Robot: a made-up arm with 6 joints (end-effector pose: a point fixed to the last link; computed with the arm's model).
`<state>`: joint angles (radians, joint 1 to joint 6).
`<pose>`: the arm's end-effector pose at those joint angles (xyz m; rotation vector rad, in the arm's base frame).
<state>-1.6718 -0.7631 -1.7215 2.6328 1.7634 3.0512</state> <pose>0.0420 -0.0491 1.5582 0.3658 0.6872 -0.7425</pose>
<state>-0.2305 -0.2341 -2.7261 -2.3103 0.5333 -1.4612</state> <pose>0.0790 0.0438 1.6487 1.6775 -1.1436 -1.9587</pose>
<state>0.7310 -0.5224 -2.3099 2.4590 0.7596 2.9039</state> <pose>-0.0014 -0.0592 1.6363 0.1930 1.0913 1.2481</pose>
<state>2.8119 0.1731 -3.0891 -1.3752 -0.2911 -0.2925</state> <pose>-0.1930 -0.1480 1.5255 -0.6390 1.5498 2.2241</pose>
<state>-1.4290 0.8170 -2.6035 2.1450 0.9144 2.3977</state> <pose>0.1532 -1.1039 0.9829 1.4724 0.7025 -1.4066</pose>
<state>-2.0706 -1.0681 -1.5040 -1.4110 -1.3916 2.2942</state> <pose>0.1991 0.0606 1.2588 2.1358 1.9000 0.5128</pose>
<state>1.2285 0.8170 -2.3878 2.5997 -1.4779 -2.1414</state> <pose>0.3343 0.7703 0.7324 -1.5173 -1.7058 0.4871</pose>
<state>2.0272 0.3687 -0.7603 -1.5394 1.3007 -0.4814</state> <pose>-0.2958 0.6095 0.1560 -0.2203 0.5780 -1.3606</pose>
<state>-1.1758 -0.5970 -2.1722 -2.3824 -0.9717 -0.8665</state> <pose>0.1245 0.0187 1.3772 0.0635 -0.2723 -2.4475</pose>
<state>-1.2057 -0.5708 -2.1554 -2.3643 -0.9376 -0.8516</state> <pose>0.1417 -0.0162 1.3788 0.1124 -0.2370 -2.4713</pose>
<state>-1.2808 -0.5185 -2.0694 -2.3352 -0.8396 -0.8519</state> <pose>0.1777 -0.1206 1.3683 0.2050 -0.1543 -2.5632</pose>
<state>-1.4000 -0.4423 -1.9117 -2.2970 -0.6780 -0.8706</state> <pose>0.2009 -0.2967 1.3211 0.3500 -0.0263 -2.7372</pose>
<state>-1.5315 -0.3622 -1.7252 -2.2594 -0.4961 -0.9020</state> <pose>0.1755 -0.4832 1.2270 0.5131 0.1190 -2.9562</pose>
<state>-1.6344 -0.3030 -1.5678 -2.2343 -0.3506 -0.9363</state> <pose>0.1213 -0.6083 1.1221 -0.5994 -0.2353 2.9958</pose>
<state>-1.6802 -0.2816 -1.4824 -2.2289 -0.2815 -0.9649</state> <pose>0.0885 -0.6549 1.0614 -0.5812 -0.2826 2.8845</pose>
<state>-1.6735 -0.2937 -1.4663 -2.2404 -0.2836 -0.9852</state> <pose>0.0920 -0.6495 1.0567 -0.5352 -0.2861 2.8951</pose>
